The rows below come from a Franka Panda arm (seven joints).
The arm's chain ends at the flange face. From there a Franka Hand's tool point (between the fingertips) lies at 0.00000 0.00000 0.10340 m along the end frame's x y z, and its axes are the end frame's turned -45 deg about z.
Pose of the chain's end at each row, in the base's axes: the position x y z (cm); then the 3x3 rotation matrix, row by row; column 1 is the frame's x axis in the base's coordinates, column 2 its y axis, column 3 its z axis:
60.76, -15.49, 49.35; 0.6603, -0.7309, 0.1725; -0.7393, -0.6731, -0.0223; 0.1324, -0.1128, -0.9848
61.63, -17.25, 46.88; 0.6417, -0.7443, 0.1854; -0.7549, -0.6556, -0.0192; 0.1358, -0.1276, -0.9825
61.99, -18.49, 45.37; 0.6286, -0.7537, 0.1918; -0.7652, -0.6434, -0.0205; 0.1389, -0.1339, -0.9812
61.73, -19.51, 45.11; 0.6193, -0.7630, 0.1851; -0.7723, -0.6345, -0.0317; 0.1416, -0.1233, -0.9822
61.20, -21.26, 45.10; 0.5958, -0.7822, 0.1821; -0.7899, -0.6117, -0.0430; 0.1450, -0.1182, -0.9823
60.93, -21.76, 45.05; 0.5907, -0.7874, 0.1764; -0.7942, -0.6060, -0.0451; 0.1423, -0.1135, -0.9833
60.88, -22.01, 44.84; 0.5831, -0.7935, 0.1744; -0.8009, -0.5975, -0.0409; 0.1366, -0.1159, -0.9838
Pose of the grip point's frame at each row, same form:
62.54, -15.72, 39.17; 0.9837, -0.0499, 0.1725; -0.0468, -0.9987, -0.0223; 0.1734, 0.0139, -0.9848
63.55, -17.45, 36.72; 0.9800, -0.0725, 0.1854; -0.0702, -0.9974, -0.0192; 0.1863, 0.0058, -0.9825
63.97, -18.70, 35.22; 0.9774, -0.0885, 0.1918; -0.0861, -0.9960, -0.0205; 0.1929, 0.0035, -0.9812
63.64, -19.84, 34.95; 0.9774, -0.1016, 0.1851; -0.0974, -0.9948, -0.0317; 0.1873, 0.0129, -0.9822
63.08, -21.70, 34.94; 0.9744, -0.1318, 0.1821; -0.1260, -0.9911, -0.0430; 0.1861, 0.0190, -0.9823
62.75, -22.23, 34.88; 0.9745, -0.1391, 0.1764; -0.1331, -0.9901, -0.0451; 0.1809, 0.0204, -0.9833
62.68, -22.43, 34.67; 0.9734, -0.1488, 0.1744; -0.1438, -0.9888, -0.0409; 0.1785, 0.0146, -0.9838

